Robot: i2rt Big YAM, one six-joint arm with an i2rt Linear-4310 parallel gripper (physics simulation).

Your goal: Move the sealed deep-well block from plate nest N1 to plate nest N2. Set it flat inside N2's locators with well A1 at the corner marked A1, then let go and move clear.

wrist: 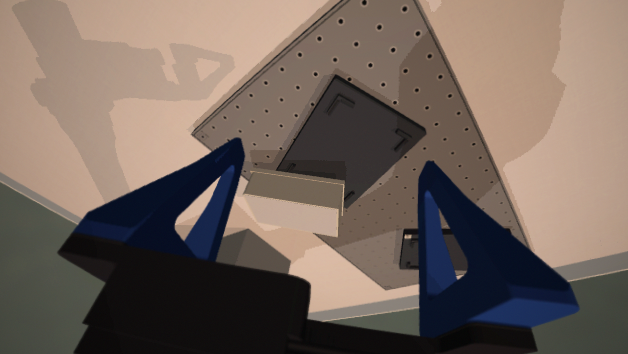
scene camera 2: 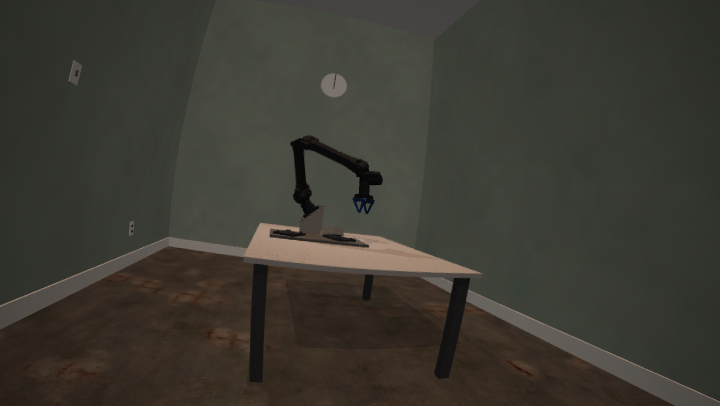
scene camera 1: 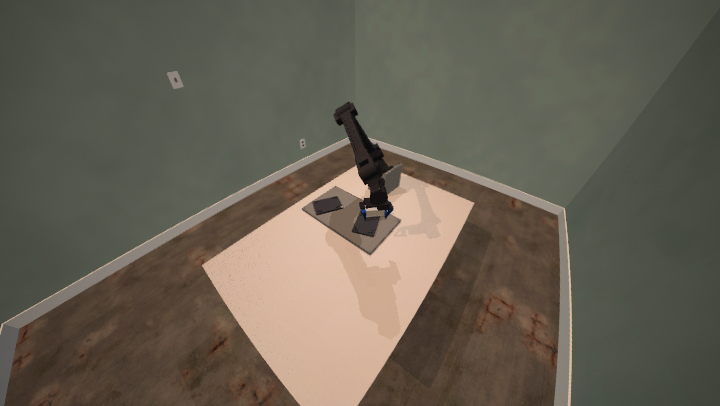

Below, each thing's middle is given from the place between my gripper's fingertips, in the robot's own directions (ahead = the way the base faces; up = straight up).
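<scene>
The pale grey block (wrist: 307, 203) sits 130 mm below my hand, 160 mm behind it and 130 mm to the right of it. Then I consider the dark nest (wrist: 350, 135), which is 70 mm behind my hand, 100 mm to the right of it and 150 mm below it. The grey perforated baseplate (scene camera 1: 343, 220) is likewise 70 mm behind my hand, yet 230 mm to the right of it and 170 mm below it.
</scene>
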